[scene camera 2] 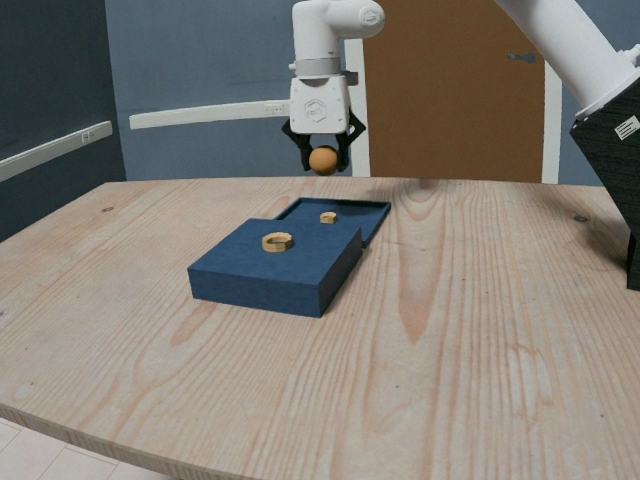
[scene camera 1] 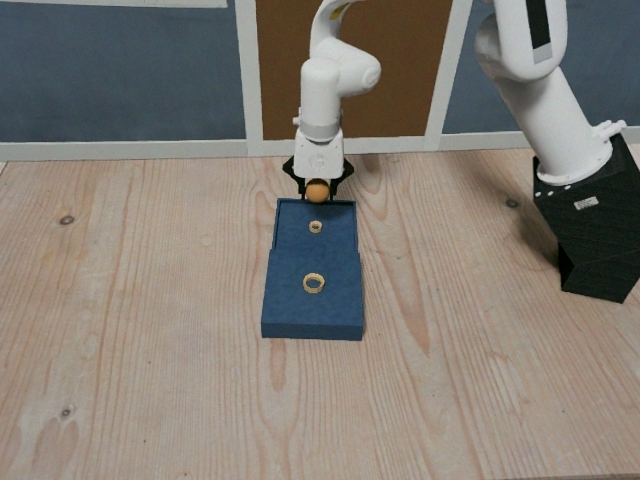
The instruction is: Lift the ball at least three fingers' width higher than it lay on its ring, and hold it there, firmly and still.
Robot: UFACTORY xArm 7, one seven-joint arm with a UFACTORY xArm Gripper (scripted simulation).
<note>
In view: my gripper [scene camera 2: 325, 169], an orange ball [scene camera 2: 323, 160] and a blue block [scene camera 2: 302, 276].
The blue block also shows in scene camera 1 [scene camera 1: 295, 306]. My gripper is seen too in scene camera 1 [scene camera 1: 317, 196].
</note>
